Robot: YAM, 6 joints.
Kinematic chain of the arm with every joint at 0, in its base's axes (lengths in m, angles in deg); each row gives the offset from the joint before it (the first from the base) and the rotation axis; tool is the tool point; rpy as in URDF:
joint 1: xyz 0 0 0.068 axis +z
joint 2: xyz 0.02 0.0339 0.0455 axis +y
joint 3: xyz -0.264 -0.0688 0 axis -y
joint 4: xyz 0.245 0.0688 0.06 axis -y
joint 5: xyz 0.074 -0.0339 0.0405 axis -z
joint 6: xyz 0.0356 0 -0.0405 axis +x
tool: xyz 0 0 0 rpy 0 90 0
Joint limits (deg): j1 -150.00..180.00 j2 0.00..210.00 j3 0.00..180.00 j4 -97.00..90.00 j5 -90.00..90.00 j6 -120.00..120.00
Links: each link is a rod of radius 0.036 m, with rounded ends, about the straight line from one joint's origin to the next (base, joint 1, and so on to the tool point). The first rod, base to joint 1, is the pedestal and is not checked.
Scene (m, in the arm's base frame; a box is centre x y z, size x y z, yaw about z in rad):
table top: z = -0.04
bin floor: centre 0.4 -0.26 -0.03 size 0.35 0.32 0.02 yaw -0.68
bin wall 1: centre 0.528 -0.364 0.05 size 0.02 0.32 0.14 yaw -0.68
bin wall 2: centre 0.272 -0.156 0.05 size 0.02 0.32 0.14 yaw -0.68
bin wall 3: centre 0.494 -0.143 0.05 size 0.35 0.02 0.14 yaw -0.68
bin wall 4: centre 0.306 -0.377 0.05 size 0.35 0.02 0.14 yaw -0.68
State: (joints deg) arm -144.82 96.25 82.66 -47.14 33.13 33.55
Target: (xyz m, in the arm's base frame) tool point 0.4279 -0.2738 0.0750
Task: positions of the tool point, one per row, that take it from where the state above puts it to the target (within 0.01 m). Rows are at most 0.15 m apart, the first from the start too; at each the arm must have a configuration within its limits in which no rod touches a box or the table.
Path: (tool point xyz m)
1: -0.2506 -0.2589 0.3203
2: -0.1828 -0.3150 0.3563
3: -0.1013 -0.3490 0.3934
4: -0.0140 -0.3574 0.4310
5: 0.0707 -0.3398 0.4683
6: 0.1642 -0.3880 0.3862
7: 0.2677 -0.3917 0.2896
8: 0.3616 -0.3507 0.1839
9: 0.4279 -0.2738 0.0750

